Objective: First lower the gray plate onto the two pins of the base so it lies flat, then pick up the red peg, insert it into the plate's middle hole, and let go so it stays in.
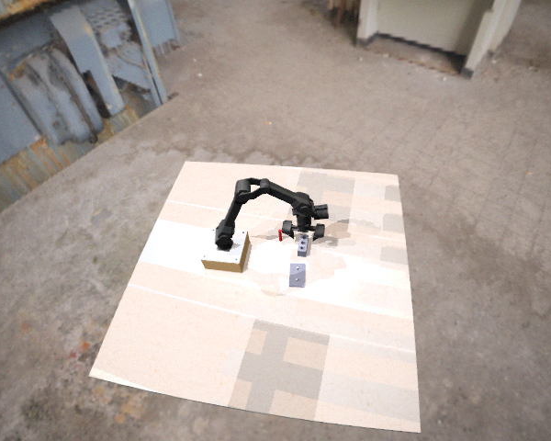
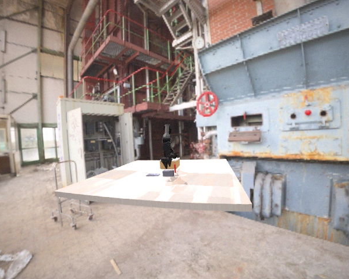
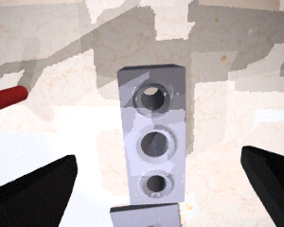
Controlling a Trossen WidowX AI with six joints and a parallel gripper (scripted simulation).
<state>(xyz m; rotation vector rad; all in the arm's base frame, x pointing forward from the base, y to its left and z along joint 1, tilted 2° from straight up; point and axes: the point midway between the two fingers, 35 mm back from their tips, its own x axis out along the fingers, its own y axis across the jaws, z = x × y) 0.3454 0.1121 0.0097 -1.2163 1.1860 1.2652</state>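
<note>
Right now the gray plate is 40 mm below my gripper tip. From my gripper tip the other things lie so: red peg 120 mm behind, 20 mm to the left, 30 mm below; then gray base 150 mm to the right, 70 mm below.
</note>
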